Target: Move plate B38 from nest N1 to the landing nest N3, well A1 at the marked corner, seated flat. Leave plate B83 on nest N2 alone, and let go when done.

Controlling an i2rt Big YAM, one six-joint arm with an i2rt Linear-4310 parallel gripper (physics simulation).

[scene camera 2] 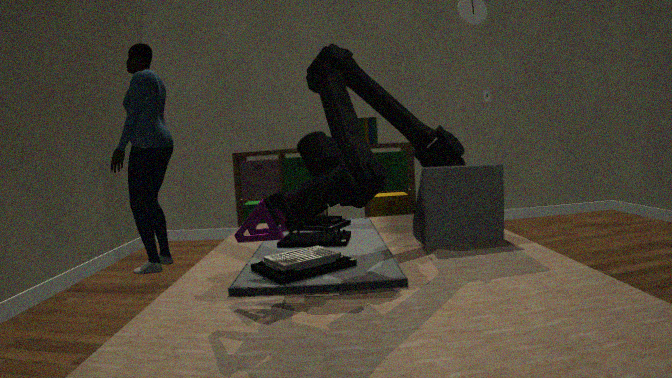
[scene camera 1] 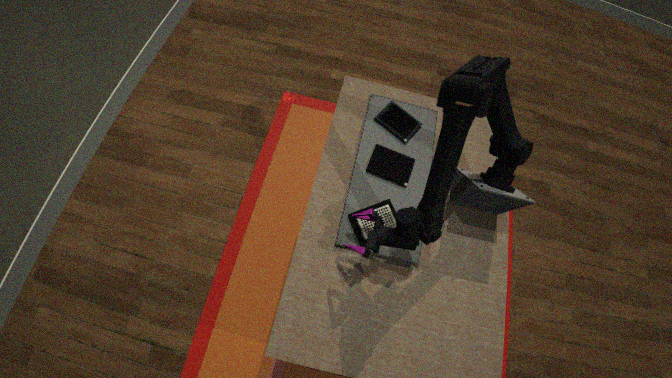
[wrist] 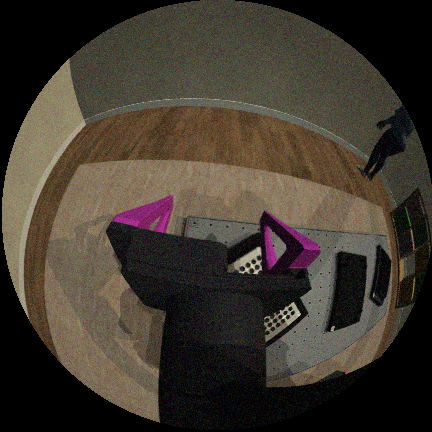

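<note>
A whitish well plate (scene camera 1: 386, 214) (scene camera 2: 302, 256) (wrist: 282, 320) lies on a black nest (scene camera 2: 345, 263) (wrist: 242, 247) at the near end of the grey board. A dark flat piece (scene camera 1: 391, 165) (wrist: 350, 290) is at the middle position; I cannot tell nest from plate there. A black nest (scene camera 1: 398, 121) (wrist: 381, 275) with a visible rim is at the far end. No labels are readable. My gripper (scene camera 1: 349, 231) (wrist: 218, 207) is open and empty, its magenta fingers wide apart. It hangs above the whitish plate's end of the board and partly hides that plate in the wrist view.
The perforated grey board (scene camera 1: 425, 135) (scene camera 2: 375, 250) (wrist: 320, 350) lies on the wooden table (scene camera 1: 310, 320) (scene camera 2: 475, 320) (wrist: 100, 185). The arm's grey base block (scene camera 1: 480, 195) (scene camera 2: 462, 210) stands beside the board. A person (scene camera 2: 147, 110) (wrist: 392, 142) and a shelf unit (scene camera 2: 236, 185) are beyond the table.
</note>
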